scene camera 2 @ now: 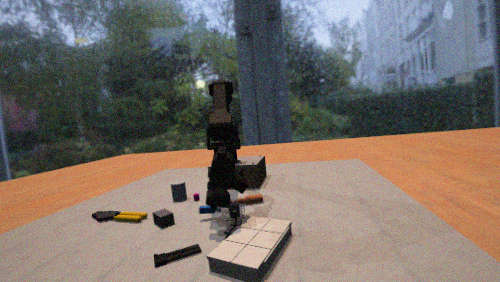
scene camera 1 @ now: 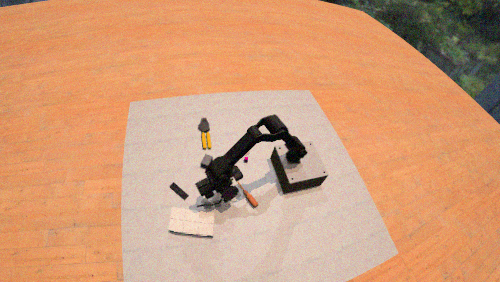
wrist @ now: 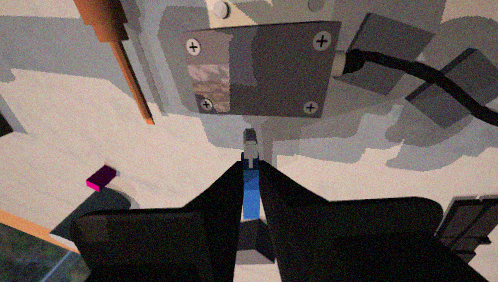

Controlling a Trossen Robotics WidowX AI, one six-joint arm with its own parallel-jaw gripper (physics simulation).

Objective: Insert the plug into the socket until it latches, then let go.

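Places are measured from the arm's base along level axes (x ahead, y left, z up), in metres.
Pixels of known places: gripper, fingertip midpoint: [scene camera 2: 213, 209] [wrist: 250, 167]; arm's base, origin of the base link: [scene camera 1: 293, 158].
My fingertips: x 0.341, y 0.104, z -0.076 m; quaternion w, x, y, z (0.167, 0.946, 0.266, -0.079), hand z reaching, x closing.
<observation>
For each thing: its top centre in the pictures, then the offset to it from my fingertips. "spot": a spot on its surface instead.
- dark box, middle of its top: [wrist: 265, 78] [scene camera 2: 233, 202] 0.059 m left, 0.023 m back, 0.017 m up
- pale plate, surface spot: [wrist: 270, 15] spot: 0.073 m left, 0.035 m back, 0.024 m down
- blue plug, middle of its top: [wrist: 245, 194] [scene camera 2: 209, 204] 0.008 m right, 0.004 m ahead, 0.016 m up
- plug's grey metal tip, surface spot: [wrist: 250, 136] spot: 0.021 m left, 0.012 m back, 0.001 m down
- black cable, surface spot: [wrist: 400, 62] spot: 0.089 m left, 0.030 m ahead, 0.022 m down
- screwdriver, middle of its top: [scene camera 2: 240, 197] [scene camera 1: 247, 192] 0.039 m left, 0.116 m back, 0.001 m down
- tiled block, middle of its top: [scene camera 2: 253, 236] [scene camera 1: 191, 221] 0.188 m left, 0.135 m ahead, 0.007 m up
- black bar, middle of its top: [wrist: 469, 246] [scene camera 2: 177, 250] [scene camera 1: 178, 190] 0.028 m left, 0.201 m ahead, 0.013 m down
- grey cube, middle of its top: [wrist: 245, 258] [scene camera 2: 162, 212] [scene camera 1: 206, 159] 0.136 m right, 0.070 m ahead, 0.007 m up
- pliers, surface spot: [scene camera 2: 120, 216] [scene camera 1: 202, 136] spot: 0.299 m right, 0.098 m ahead, 0.010 m down
- cylinder, middle of its top: [wrist: 70, 244] [scene camera 2: 177, 182] 0.238 m right, 0.126 m back, 0.042 m up
- magenta piece, middle of its top: [wrist: 92, 186] [scene camera 1: 246, 158] 0.157 m right, 0.128 m back, 0.003 m down
The socket is a dark box [wrist: 290, 70] with four screws on its face, fixed on a pale plate [wrist: 270, 15], in the upper middle of the wrist view. My gripper [wrist: 250, 167] is shut on the blue plug [wrist: 251, 200] [scene camera 2: 205, 209]. The plug's grey metal tip [wrist: 250, 136] sticks out beyond the fingertips toward the box; in the wrist view a small gap shows between the tip and the box's near edge. The box's opening does not show. In both scene views the arm hides most of the box and the fingertips.
A black cable [wrist: 400, 62] leaves the box. A screwdriver [scene camera 1: 249, 198] [scene camera 2: 251, 199] lies beside it. A tiled block [scene camera 1: 192, 222] [scene camera 2: 250, 245], black bar [scene camera 1: 178, 190] [scene camera 2: 177, 255], grey cube [scene camera 1: 206, 161] [scene camera 2: 163, 218], pliers [scene camera 1: 205, 135] [scene camera 2: 120, 216], cylinder [scene camera 2: 178, 192] and magenta piece [scene camera 1: 246, 159] [wrist: 101, 177] stand around.
</observation>
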